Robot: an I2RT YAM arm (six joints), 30 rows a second.
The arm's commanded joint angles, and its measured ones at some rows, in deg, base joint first. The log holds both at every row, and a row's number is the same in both.
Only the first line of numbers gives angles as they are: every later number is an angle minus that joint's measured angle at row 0.
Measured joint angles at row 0:
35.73, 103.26, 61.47, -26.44, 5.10, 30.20
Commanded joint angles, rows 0 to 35:
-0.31, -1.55, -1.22, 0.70, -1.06, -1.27
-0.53, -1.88, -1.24, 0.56, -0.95, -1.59
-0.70, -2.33, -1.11, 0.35, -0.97, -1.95
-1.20, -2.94, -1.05, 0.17, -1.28, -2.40
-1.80, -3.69, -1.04, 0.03, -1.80, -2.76
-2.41, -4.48, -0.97, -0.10, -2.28, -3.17
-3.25, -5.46, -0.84, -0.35, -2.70, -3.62
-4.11, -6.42, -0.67, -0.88, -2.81, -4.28
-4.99, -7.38, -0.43, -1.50, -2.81, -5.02
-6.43, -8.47, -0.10, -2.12, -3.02, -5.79
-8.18, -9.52, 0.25, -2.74, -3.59, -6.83
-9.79, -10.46, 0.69, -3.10, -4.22, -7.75
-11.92, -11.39, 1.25, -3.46, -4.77, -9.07
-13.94, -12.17, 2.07, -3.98, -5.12, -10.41
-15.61, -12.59, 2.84, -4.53, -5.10, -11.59
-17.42, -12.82, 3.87, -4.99, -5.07, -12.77
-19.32, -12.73, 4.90, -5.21, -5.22, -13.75
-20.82, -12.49, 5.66, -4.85, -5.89, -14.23
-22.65, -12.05, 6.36, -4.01, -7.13, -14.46
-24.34, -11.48, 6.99, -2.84, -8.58, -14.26
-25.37, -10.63, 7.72, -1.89, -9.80, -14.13
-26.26, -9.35, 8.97, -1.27, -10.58, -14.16
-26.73, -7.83, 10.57, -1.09, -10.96, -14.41
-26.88, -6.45, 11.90, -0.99, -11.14, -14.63
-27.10, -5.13, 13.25, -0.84, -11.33, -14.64
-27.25, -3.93, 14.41, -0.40, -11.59, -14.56
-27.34, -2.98, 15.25, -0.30, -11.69, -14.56
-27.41, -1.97, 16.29, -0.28, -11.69, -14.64
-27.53, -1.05, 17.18, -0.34, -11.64, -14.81
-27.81, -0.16, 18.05, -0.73, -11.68, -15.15
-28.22, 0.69, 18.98, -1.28, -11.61, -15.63
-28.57, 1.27, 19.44, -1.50, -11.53, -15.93
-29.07, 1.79, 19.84, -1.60, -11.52, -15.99
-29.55, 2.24, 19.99, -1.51, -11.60, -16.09
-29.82, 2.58, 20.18, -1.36, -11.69, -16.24
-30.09, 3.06, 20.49, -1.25, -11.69, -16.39
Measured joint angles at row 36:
-29.10, 1.77, 18.30, -0.52, -11.17, -14.87
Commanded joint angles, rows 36 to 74:
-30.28, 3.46, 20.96, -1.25, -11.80, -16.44
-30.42, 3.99, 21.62, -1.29, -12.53, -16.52
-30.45, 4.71, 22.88, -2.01, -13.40, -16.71
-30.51, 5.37, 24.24, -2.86, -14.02, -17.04
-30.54, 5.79, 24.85, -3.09, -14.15, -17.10
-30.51, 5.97, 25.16, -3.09, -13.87, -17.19
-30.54, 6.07, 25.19, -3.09, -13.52, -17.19
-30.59, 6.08, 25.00, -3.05, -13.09, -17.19
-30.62, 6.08, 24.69, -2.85, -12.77, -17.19
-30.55, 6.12, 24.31, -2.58, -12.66, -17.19
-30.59, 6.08, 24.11, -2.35, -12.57, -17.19
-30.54, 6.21, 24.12, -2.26, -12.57, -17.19
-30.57, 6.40, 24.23, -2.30, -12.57, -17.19
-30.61, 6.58, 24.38, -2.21, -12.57, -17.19
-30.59, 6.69, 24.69, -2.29, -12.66, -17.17
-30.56, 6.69, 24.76, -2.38, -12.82, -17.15
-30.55, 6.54, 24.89, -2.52, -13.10, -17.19
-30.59, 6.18, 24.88, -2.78, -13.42, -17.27
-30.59, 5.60, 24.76, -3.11, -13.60, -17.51
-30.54, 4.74, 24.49, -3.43, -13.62, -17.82
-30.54, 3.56, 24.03, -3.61, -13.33, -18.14
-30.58, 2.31, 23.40, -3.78, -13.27, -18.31
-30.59, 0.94, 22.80, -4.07, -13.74, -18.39
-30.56, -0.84, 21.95, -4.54, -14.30, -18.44
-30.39, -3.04, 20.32, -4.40, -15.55, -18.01
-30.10, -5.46, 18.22, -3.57, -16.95, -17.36
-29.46, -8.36, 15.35, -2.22, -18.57, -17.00
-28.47, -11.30, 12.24, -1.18, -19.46, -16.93
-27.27, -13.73, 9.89, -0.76, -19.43, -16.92
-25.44, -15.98, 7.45, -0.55, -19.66, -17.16
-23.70, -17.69, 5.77, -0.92, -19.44, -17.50
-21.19, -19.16, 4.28, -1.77, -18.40, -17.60
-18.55, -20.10, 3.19, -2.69, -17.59, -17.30
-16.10, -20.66, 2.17, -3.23, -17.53, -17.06
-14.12, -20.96, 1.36, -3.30, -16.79, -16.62
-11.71, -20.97, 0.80, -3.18, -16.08, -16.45
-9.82, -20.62, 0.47, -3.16, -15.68, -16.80
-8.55, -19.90, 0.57, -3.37, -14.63, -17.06
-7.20, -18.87, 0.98, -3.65, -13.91, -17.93
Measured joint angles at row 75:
-9.16, -20.63, 1.71, -2.07, -16.56, -17.18
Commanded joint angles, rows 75 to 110:
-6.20, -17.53, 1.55, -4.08, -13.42, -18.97
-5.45, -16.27, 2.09, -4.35, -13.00, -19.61
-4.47, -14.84, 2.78, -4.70, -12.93, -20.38
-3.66, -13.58, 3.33, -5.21, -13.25, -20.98
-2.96, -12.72, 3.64, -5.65, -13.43, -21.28
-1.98, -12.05, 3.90, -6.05, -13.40, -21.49
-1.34, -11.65, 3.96, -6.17, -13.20, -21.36
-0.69, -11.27, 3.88, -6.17, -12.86, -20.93
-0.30, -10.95, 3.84, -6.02, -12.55, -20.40
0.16, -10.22, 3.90, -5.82, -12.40, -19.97
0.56, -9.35, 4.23, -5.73, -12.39, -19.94
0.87, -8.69, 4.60, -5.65, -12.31, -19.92
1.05, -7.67, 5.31, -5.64, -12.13, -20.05
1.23, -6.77, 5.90, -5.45, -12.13, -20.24
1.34, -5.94, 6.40, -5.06, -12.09, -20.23
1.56, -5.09, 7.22, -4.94, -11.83, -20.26
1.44, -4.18, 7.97, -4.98, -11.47, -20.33
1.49, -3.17, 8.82, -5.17, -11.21, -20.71
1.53, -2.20, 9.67, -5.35, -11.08, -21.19
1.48, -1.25, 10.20, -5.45, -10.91, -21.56
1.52, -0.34, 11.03, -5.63, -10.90, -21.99
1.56, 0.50, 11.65, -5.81, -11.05, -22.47
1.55, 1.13, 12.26, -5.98, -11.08, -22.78
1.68, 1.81, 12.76, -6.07, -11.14, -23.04
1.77, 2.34, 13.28, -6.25, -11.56, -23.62
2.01, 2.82, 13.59, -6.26, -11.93, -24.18
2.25, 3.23, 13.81, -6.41, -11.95, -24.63
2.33, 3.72, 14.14, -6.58, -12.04, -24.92
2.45, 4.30, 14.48, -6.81, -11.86, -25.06
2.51, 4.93, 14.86, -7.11, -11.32, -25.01
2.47, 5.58, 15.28, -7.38, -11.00, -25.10
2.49, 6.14, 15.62, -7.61, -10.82, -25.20
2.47, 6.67, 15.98, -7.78, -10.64, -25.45
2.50, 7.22, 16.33, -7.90, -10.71, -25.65
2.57, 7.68, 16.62, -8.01, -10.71, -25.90
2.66, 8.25, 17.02, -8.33, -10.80, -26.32
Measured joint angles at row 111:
2.31, 6.43, 14.97, -6.20, -11.73, -24.40
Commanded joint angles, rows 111 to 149:
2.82, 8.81, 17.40, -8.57, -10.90, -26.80
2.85, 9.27, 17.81, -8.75, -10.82, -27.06
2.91, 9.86, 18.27, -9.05, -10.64, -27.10
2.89, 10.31, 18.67, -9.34, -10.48, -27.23
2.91, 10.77, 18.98, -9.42, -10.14, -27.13
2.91, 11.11, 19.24, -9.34, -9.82, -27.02
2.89, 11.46, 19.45, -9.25, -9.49, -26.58
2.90, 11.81, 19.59, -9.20, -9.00, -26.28
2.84, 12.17, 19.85, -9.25, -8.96, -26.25
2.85, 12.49, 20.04, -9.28, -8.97, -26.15
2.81, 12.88, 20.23, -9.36, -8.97, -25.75
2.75, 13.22, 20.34, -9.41, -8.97, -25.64
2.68, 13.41, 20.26, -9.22, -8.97, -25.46
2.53, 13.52, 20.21, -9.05, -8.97, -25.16
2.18, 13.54, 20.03, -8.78, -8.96, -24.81
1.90, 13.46, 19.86, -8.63, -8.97, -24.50
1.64, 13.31, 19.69, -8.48, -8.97, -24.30
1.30, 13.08, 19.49, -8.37, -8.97, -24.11
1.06, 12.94, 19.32, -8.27, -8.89, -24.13
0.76, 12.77, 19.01, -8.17, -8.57, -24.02
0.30, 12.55, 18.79, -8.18, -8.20, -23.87
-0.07, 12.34, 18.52, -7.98, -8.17, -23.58
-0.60, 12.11, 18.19, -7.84, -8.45, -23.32
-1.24, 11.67, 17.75, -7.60, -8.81, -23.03
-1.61, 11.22, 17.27, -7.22, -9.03, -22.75
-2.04, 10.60, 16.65, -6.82, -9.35, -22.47
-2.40, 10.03, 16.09, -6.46, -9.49, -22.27
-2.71, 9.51, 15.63, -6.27, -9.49, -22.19
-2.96, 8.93, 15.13, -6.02, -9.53, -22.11
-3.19, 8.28, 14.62, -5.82, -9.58, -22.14
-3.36, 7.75, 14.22, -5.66, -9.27, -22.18
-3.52, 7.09, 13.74, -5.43, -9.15, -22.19
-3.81, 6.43, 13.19, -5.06, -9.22, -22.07
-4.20, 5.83, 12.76, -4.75, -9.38, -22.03
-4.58, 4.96, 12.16, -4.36, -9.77, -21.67
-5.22, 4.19, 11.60, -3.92, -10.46, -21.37
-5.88, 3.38, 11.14, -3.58, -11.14, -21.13
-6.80, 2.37, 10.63, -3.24, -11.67, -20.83
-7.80, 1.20, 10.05, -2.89, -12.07, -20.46
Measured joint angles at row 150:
-5.64, 5.36, 11.35, -4.54, -10.68, -22.08
